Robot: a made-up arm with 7 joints. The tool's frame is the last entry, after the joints. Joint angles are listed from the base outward.
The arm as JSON. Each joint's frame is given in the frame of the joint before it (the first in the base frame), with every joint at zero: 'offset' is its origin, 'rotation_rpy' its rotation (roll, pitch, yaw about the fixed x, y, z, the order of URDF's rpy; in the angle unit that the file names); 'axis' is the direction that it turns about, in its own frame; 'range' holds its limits. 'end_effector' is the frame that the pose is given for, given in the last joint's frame.
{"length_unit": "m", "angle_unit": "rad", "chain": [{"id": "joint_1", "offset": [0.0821, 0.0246, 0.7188], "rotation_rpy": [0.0, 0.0, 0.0], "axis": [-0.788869, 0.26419, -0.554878], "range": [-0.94, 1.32]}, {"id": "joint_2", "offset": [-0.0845, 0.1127, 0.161], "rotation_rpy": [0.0, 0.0, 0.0], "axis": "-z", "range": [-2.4, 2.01]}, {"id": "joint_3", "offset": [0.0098, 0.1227, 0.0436], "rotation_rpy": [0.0, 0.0, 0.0], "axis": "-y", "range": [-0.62, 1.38]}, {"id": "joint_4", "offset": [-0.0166, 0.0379, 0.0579], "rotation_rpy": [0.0, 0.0, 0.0], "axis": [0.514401, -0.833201, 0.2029], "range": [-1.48, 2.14]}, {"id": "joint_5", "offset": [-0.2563, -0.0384, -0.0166], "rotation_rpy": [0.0, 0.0, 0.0], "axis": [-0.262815, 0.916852, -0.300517], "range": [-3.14, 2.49]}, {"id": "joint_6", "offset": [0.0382, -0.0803, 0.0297], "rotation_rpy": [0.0, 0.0, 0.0], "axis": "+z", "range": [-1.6, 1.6]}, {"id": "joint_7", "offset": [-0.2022, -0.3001, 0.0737], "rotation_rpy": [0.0, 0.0, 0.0], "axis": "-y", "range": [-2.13, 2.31]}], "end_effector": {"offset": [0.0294, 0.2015, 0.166], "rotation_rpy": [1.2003, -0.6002, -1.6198]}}
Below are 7 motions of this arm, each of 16 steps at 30 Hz.
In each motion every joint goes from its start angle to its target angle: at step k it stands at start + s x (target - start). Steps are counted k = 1, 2, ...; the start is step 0. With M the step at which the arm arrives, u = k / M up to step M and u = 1 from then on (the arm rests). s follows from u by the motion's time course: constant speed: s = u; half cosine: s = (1 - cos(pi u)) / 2; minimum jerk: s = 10 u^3 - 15 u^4 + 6 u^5.
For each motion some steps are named. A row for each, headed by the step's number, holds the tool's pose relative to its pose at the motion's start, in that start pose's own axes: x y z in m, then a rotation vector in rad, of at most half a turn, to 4 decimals.
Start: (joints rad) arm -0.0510 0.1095 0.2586 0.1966 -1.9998 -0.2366 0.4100
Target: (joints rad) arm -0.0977 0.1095 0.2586 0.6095 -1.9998 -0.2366 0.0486
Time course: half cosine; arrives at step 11
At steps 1, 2, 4, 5, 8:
1: 0.0014 -0.0017 0.0023 0.0005 -0.0004 -0.0029
2: 0.0053 -0.0066 0.0088 0.0019 -0.0013 -0.0115
4: 0.0179 -0.0259 0.0320 0.0082 -0.0036 -0.0420
5: 0.0249 -0.0394 0.0465 0.0130 -0.0041 -0.0612
8: 0.0398 -0.0832 0.0862 0.0308 -0.0016 -0.1152

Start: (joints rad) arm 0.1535 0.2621 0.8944 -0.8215 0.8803 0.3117 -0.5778
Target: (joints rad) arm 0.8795 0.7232 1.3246 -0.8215 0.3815 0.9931 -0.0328
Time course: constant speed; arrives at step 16
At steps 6, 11, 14, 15, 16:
6: -0.1972 0.0516 0.0432 0.3428 -0.3246 -0.1733
11: -0.3667 0.1317 0.0225 0.5799 -0.7075 -0.1892
14: -0.4581 0.1940 -0.0183 0.6848 -0.9604 -0.1240
15: -0.4854 0.2165 -0.0364 0.7117 -1.0450 -0.0887
16: -0.5108 0.2397 -0.0567 0.7340 -1.1287 -0.0464

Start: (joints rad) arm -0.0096 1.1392 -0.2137 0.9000 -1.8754 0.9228 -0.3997
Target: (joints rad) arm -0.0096 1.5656 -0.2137 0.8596 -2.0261 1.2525 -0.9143
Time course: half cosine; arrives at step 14
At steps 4, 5, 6, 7, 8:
4: -0.0055 0.0194 -0.0314 -0.0392 0.1101 0.1441
5: -0.0105 0.0290 -0.0471 -0.0605 0.1627 0.2189
6: -0.0177 0.0393 -0.0642 -0.0852 0.2189 0.3038
7: -0.0271 0.0497 -0.0819 -0.1123 0.2753 0.3951
8: -0.0382 0.0593 -0.0990 -0.1402 0.3287 0.4883

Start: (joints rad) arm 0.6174 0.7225 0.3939 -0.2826 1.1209 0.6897 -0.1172
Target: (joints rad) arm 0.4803 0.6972 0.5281 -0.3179 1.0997 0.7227 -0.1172
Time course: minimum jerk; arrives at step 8
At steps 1, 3, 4, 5, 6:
1: 0.0008 -0.0009 -0.0003 0.0026 0.0009 0.0011
3: 0.0141 -0.0154 -0.0048 0.0446 0.0157 0.0185
4: 0.0258 -0.0279 -0.0093 0.0813 0.0290 0.0329
5: 0.0375 -0.0401 -0.0146 0.1183 0.0425 0.0464
6: 0.0466 -0.0493 -0.0190 0.1467 0.0531 0.0563

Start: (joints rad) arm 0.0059 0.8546 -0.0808 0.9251 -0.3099 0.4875 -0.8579
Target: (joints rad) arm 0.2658 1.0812 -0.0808 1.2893 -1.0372 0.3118 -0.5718
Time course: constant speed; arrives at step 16
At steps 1, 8, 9, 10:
1: -0.0152 -0.0081 0.0006 0.0549 -0.0670 0.0013
8: -0.1173 -0.0837 -0.0276 0.4778 -0.4992 0.0530
9: -0.1298 -0.0967 -0.0366 0.5439 -0.5544 0.0661
10: -0.1413 -0.1101 -0.0468 0.6113 -0.6077 0.0806

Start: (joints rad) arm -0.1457 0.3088 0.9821 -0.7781 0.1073 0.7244 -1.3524
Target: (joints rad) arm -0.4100 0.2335 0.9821 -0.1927 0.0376 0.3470 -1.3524
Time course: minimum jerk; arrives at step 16
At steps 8, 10, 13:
8: 0.0147 -0.0557 -0.1171 0.3614 -0.1094 -0.1304
10: 0.0240 -0.0635 -0.1734 0.5359 -0.1309 -0.1959
13: 0.0345 -0.0600 -0.2291 0.7172 -0.1348 -0.2642

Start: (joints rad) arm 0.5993 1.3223 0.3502 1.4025 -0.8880 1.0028 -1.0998
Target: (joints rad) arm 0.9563 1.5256 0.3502 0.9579 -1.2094 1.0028 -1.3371
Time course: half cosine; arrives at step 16
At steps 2, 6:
2: 0.0043 0.0040 0.0003 -0.0053 0.0094 0.0246
6: 0.0314 0.0365 0.0008 -0.0468 0.0680 0.2013

